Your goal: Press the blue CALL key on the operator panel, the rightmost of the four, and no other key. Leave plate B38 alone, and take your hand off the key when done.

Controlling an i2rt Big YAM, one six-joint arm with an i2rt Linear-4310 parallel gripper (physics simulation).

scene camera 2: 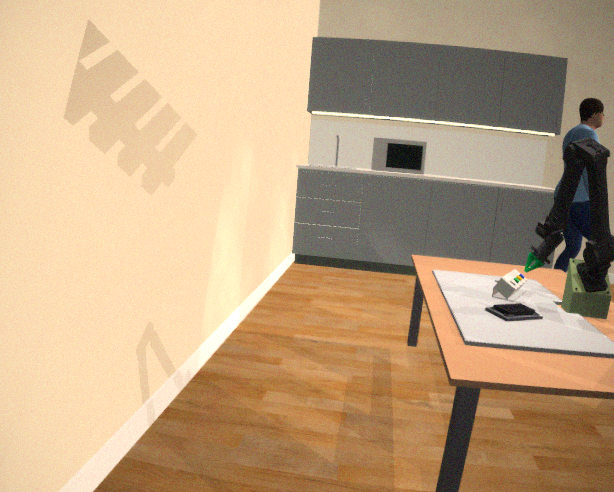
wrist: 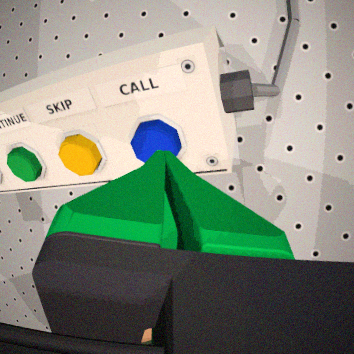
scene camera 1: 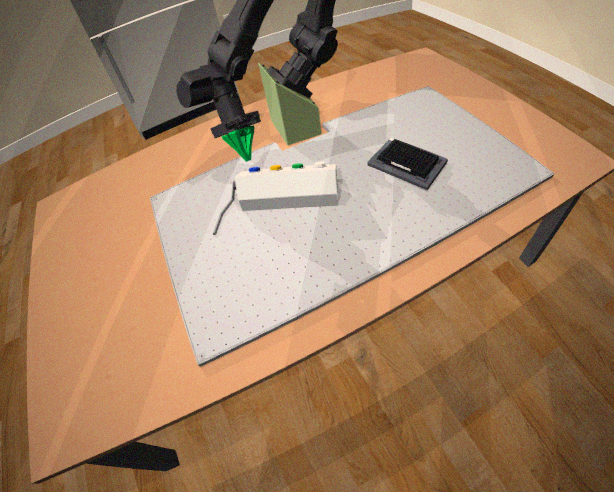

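Seen in the pictures: gripper, fingertip midpoint: (scene camera 2: 525, 271) (wrist: 160, 162) (scene camera 1: 248, 160); arm's base, origin of the base link: (scene camera 2: 591, 277) (scene camera 1: 288, 84).
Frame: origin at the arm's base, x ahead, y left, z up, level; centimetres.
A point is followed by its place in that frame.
The operator panel (scene camera 1: 287, 187) {x 27.8, y -18.3, z -7.1 cm} (scene camera 2: 506, 287) {x 30.5, y -7.3, z -7.9 cm} (wrist: 115, 117) {x 21.1, y -21.0, z -5.7 cm} is a cream box with a sloped face and four keys. The blue CALL key (scene camera 1: 254, 169) {x 19.5, y -21.8, z -5.4 cm} (wrist: 156, 136) {x 18.6, y -22.1, z -5.5 cm} is at its right end in the wrist view, beside the yellow SKIP key (scene camera 1: 275, 167) {x 22.3, y -17.8, z -5.3 cm} (wrist: 80, 154) {x 21.2, y -17.9, z -5.7 cm} and a green key (scene camera 1: 297, 166) {x 25.2, y -13.8, z -5.4 cm} (wrist: 24, 164) {x 24.0, y -13.8, z -5.7 cm}. A white key (scene camera 1: 320, 165) {x 28.2, y -9.7, z -5.5 cm} is at the other end. My gripper (scene camera 1: 248, 159) {x 17.3, y -21.9, z -4.1 cm} (scene camera 2: 526, 270) {x 17.3, y -21.9, z -4.1 cm} (wrist: 160, 162) {x 17.3, y -21.9, z -4.1 cm} has green fingers, shut with nothing between them. In scene camera 1 the tips stand a little above and short of the blue key; in the wrist view they overlap its lower edge. Plate B38 (scene camera 1: 411, 156) {x 34.7, y 12.2, z -10.2 cm} (scene camera 2: 514, 310) {x 35.7, y 15.4, z -10.1 cm} looks black, on a dark base.
The panel and the dark base (scene camera 1: 427, 180) {x 42.2, y 10.3, z -11.5 cm} stand on a perforated grey board (scene camera 1: 246, 287) {x 40.8, y -36.7, z -12.7 cm} (scene camera 2: 474, 333) {x 55.0, y 33.4, z -12.7 cm} on the orange table (scene camera 1: 92, 307) {x 23.1, y -69.4, z -14.0 cm} (scene camera 2: 492, 369) {x 56.7, y 56.1, z -14.0 cm}. A grey cable (scene camera 1: 221, 212) {x 19.6, y -32.6, z -12.1 cm} (wrist: 284, 45) {x 18.8, y -30.9, z -12.0 cm} leaves the panel's CALL end. A green arm mount (scene camera 1: 297, 117) {x 7.3, y -2.8, z -6.1 cm} (scene camera 2: 586, 302) {x 2.7, y 4.5, z -8.5 cm} stands behind the board's edge. A person (scene camera 2: 579, 189) stands beyond the arm.
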